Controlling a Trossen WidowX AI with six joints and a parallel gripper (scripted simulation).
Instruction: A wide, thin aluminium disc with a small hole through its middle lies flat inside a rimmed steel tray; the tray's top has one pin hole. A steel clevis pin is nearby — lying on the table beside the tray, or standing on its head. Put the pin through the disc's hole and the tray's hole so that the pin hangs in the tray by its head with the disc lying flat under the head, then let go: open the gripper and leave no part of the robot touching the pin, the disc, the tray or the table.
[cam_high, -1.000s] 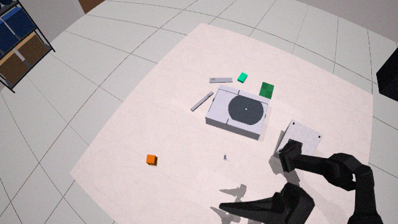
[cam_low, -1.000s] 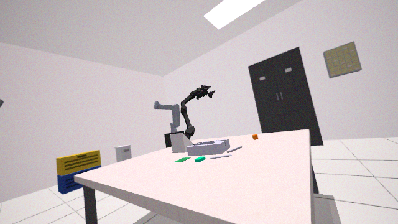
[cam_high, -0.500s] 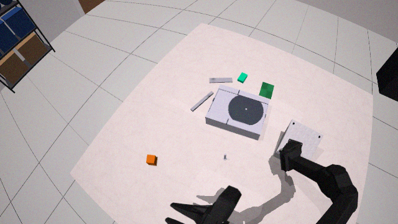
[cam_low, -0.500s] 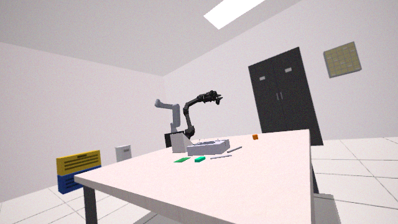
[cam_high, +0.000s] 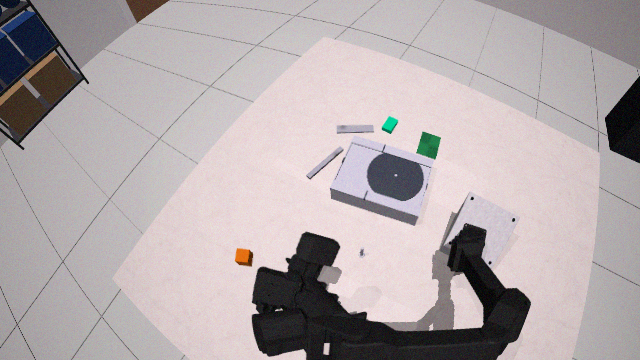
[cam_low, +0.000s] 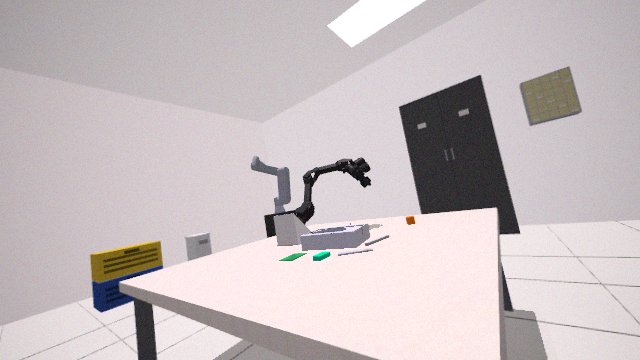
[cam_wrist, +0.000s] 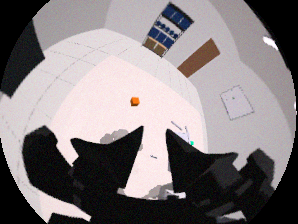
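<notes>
The steel clevis pin is 9 cm behind my gripper tip, 16 cm to the right of it and 22 cm below it. Also, from my gripper tip: steel tray: 6 cm behind, 38 cm to the right, 20 cm below; then dark aluminium disc: 9 cm behind, 38 cm to the right, 19 cm below; then orange cube: 18 cm ahead, 1 cm to the right, 23 cm below.
</notes>
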